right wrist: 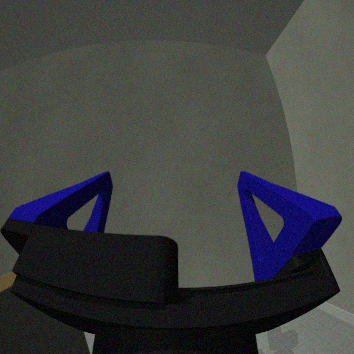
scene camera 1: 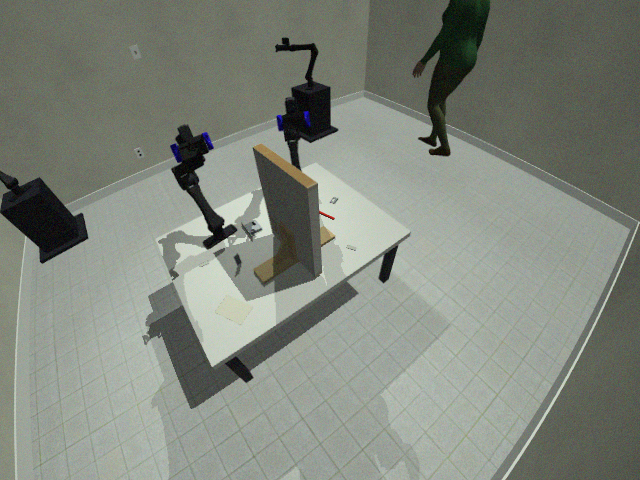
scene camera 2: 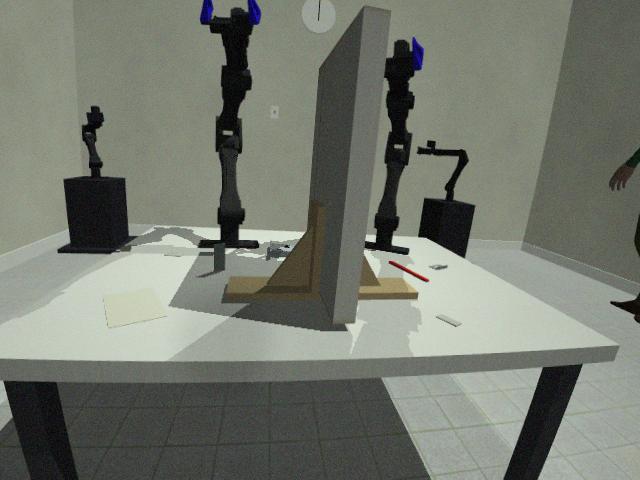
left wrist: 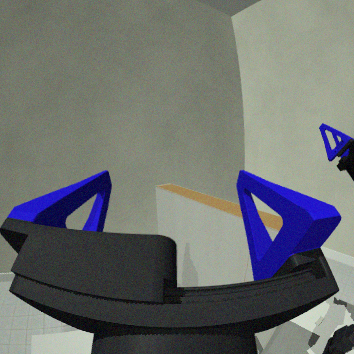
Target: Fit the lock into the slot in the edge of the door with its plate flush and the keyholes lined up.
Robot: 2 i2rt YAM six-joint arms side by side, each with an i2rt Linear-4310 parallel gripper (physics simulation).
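Places are measured from the left arm's base along level axes (x ahead, y right, z down), in metres.
Pixels of known places: left gripper, fingertip midpoint: point(scene camera 1: 293, 120) point(scene camera 2: 393, 39) point(left wrist: 173, 177); right gripper, fingertip midpoint: point(right wrist: 174, 178) point(scene camera 1: 190, 140) point(left wrist: 327, 127); left arm's base, link origin: point(scene camera 2: 382, 248); right arm's base, link origin: point(scene camera 1: 220, 236) point(scene camera 2: 229, 245).
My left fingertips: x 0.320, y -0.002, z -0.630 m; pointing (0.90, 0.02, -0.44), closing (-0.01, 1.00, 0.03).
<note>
Ahead of a thing's pixels: the offset from my left fingertips to its top centre.
The lock {dx -0.040, dy +0.298, dz +0.604 m} point(scene camera 1: 251, 227) point(scene camera 2: 279, 250) is a small grey metal case lying on the table, left of the door, near the arm bases. The grey door point(scene camera 1: 292, 217) point(scene camera 2: 348, 155) point(left wrist: 172, 215) stands upright in a wooden stand point(scene camera 1: 267, 272) point(scene camera 2: 388, 295); its slot and keyholes do not show. My left gripper point(scene camera 1: 293, 119) point(scene camera 2: 402, 50) point(left wrist: 173, 177) is open and empty, raised high behind the door; one finger is hidden in scene camera 2. My right gripper point(scene camera 1: 191, 146) point(scene camera 2: 230, 11) point(right wrist: 174, 178) is open and empty, high above the table and well above the lock.
A grey upright block {dx +0.203, dy +0.366, dz +0.554 m} point(scene camera 1: 237, 259) point(scene camera 2: 219, 256) and a cream sheet {dx +0.464, dy +0.384, dz +0.629 m} point(scene camera 1: 234, 310) point(scene camera 2: 133, 308) are left of the door. A red rod {dx -0.093, dy -0.112, dz +0.624 m} point(scene camera 1: 326, 215) point(scene camera 2: 408, 271), a metal piece {dx -0.198, dy -0.205, dz +0.620 m} point(scene camera 1: 333, 200) point(scene camera 2: 438, 267) and a pale strip {dx +0.195, dy -0.228, dz +0.628 m} point(scene camera 1: 351, 248) point(scene camera 2: 448, 320) are to its right.
</note>
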